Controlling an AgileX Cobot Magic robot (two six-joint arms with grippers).
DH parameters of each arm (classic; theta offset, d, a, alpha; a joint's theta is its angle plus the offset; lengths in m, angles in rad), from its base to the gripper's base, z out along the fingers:
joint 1: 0 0.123 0 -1.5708
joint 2: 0.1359 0 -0.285 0
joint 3: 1.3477 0 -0.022 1.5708
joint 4: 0 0.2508 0 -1.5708
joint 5: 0 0 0.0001 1.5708
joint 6: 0 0.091 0 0
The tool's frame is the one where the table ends.
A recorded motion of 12 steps. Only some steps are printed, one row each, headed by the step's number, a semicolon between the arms.
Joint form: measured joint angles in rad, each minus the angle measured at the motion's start. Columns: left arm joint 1, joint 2, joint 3, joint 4, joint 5, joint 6; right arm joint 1, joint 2, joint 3, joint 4, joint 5, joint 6.
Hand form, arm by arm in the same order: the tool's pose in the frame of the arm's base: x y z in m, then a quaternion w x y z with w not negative. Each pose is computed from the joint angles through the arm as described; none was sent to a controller.
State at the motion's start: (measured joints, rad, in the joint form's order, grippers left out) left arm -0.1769 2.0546 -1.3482 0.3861 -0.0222 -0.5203; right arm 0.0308 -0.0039 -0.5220 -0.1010 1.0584 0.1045
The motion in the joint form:
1: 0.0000 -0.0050 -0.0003 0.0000 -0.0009 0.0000; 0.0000 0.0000 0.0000 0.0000 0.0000 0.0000
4: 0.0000 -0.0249 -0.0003 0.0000 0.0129 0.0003; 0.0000 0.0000 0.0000 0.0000 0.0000 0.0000
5: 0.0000 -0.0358 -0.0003 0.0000 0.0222 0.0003; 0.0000 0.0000 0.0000 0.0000 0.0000 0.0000
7: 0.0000 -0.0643 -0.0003 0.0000 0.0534 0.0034; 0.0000 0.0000 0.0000 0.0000 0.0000 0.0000
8: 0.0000 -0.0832 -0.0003 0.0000 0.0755 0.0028; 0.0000 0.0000 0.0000 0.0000 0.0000 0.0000
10: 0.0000 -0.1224 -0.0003 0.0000 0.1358 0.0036; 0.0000 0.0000 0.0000 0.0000 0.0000 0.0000
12: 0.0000 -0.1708 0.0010 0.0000 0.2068 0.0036; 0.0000 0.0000 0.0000 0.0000 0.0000 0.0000
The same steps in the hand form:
1: 0.4502 -0.0812 0.1784 0.46360 0.02085 0.88248 -0.07661; -0.0080 -0.0083 0.2839 0.53502 0.03366 0.84405 -0.01428
4: 0.4485 -0.0805 0.1866 0.46707 0.01976 0.88083 -0.07474; -0.0080 -0.0083 0.2839 0.53502 0.03366 0.84405 -0.01428
5: 0.4474 -0.0799 0.1909 0.46830 0.01893 0.88031 -0.07337; -0.0080 -0.0083 0.2839 0.53502 0.03366 0.84405 -0.01428
7: 0.4441 -0.0783 0.2016 0.46902 0.01744 0.88043 -0.06754; -0.0080 -0.0083 0.2839 0.53502 0.03366 0.84405 -0.01428
8: 0.4417 -0.0771 0.2085 0.46885 0.01508 0.88083 -0.06403; -0.0080 -0.0083 0.2839 0.53502 0.03366 0.84405 -0.01428
10: 0.4356 -0.0739 0.2218 0.46300 0.00954 0.88471 -0.05317; -0.0080 -0.0083 0.2839 0.53502 0.03366 0.84405 -0.01428
12: 0.4273 -0.0700 0.2378 0.45631 0.00212 0.88887 -0.04097; -0.0080 -0.0083 0.2839 0.53502 0.03366 0.84405 -0.01428

